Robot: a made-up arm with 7 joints.
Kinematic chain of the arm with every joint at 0, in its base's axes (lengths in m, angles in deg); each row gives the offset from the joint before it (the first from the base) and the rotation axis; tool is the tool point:
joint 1: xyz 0 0 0.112 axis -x
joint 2: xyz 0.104 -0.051 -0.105 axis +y
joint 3: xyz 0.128 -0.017 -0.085 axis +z
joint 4: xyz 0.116 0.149 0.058 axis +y
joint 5: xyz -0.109 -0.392 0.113 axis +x
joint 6: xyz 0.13 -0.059 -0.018 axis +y
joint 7: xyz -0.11 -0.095 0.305 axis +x
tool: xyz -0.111 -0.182 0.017
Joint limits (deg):
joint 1: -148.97..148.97
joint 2: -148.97..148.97
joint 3: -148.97..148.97
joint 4: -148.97..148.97
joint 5: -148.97..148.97
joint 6: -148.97..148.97
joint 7: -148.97..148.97
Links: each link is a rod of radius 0.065 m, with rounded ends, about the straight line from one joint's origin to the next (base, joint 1, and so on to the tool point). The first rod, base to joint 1, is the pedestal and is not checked.
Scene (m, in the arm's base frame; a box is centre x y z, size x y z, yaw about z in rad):
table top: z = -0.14
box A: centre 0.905 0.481 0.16 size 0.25 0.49 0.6 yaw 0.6
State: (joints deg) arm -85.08 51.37 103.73 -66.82 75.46 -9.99 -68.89
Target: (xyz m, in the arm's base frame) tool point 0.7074 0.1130 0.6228
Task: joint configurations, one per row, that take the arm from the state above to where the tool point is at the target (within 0.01 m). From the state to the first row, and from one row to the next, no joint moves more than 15 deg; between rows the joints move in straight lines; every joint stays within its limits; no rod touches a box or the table.
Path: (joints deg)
1: -91.47 53.92 117.76 -73.41 86.41 -15.86 -74.62
2: -97.86 56.47 131.78 -79.99 97.36 -21.72 -80.35
3: -97.08 45.43 125.99 -82.97 100.85 -7.94 -76.05
4: -96.30 34.40 120.20 -85.95 104.34 5.85 -71.75
5: -95.51 23.36 114.40 -88.93 107.83 19.63 -67.45
6: -94.73 12.32 108.61 -91.91 111.32 33.41 -63.14

